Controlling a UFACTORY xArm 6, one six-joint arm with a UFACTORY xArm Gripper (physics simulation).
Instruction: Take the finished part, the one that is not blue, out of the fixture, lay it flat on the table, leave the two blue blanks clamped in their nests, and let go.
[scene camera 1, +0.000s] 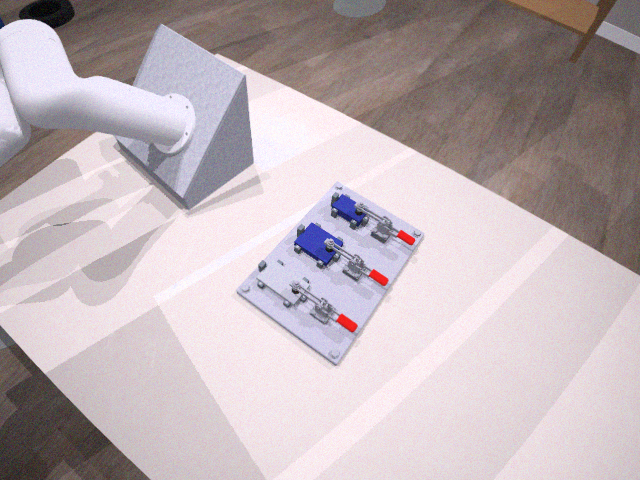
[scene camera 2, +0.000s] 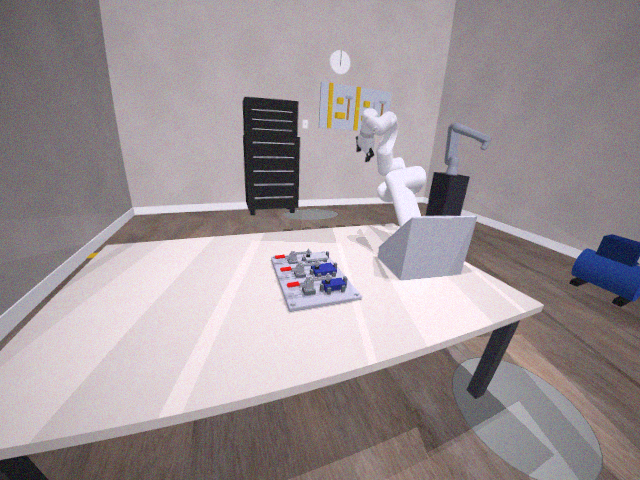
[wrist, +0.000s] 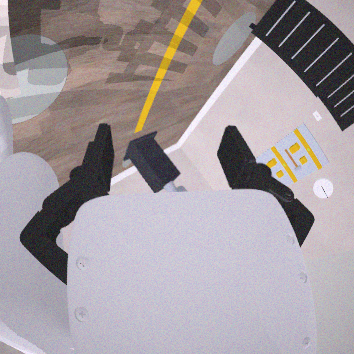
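Where they show: gripper, fingertip midpoint: (scene camera 2: 363, 156) (wrist: 168, 137); arm's base, origin of the base link: (scene camera 1: 173, 124) (scene camera 2: 414, 235).
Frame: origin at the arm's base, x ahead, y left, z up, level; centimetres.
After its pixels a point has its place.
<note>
The finished part, a pale grey-white block (scene camera 1: 276, 281) {z -9.9, x 37.9, y -9.4 cm} (scene camera 2: 319, 255) {z -9.9, x 37.2, y -8.4 cm}, sits in the nest at one end of the fixture plate (scene camera 1: 297, 319) {z -11.5, x 45.5, y -12.1 cm} (scene camera 2: 323, 300) {z -11.5, x 43.6, y 19.2 cm}. A clamp arm with a red handle (scene camera 1: 346, 322) {z -8.4, x 53.1, y -7.8 cm} (scene camera 2: 279, 256) {z -8.4, x 53.5, y -7.1 cm} reaches over it. A larger blue blank (scene camera 1: 314, 240) {z -9.4, x 37.8, y 2.2 cm} (scene camera 2: 324, 268) {z -9.4, x 38.7, y 3.4 cm} sits in the middle nest and a smaller blue blank (scene camera 1: 346, 207) {z -8.9, x 37.9, y 13.0 cm} (scene camera 2: 333, 284) {z -8.9, x 39.2, y 15.1 cm} in the other end nest, each with its clamp arm reaching over it. My gripper (scene camera 2: 362, 155) {z 26.8, x -1.5, y -59.2 cm} (wrist: 168, 137) {z 26.8, x -1.5, y -59.2 cm} is open and empty, high above the table and well away from the fixture. It does not show in scene camera 1.
A grey wedge-shaped arm mount (scene camera 1: 222, 149) {z -2.6, x 11.2, y 3.4 cm} (scene camera 2: 439, 248) {z -0.6, x -2.5, y 12.3 cm} stands on the table (scene camera 1: 439, 335) {z -13.0, x 68.3, y 3.3 cm} (scene camera 2: 232, 335) {z -13.0, x 69.9, y 27.3 cm} beside the fixture. Its sloped side carries the arm. A black drawer cabinet (scene camera 2: 272, 155) (wrist: 310, 55) and another small arm on a black pedestal (scene camera 2: 447, 193) (wrist: 152, 162) stand beyond the table.
</note>
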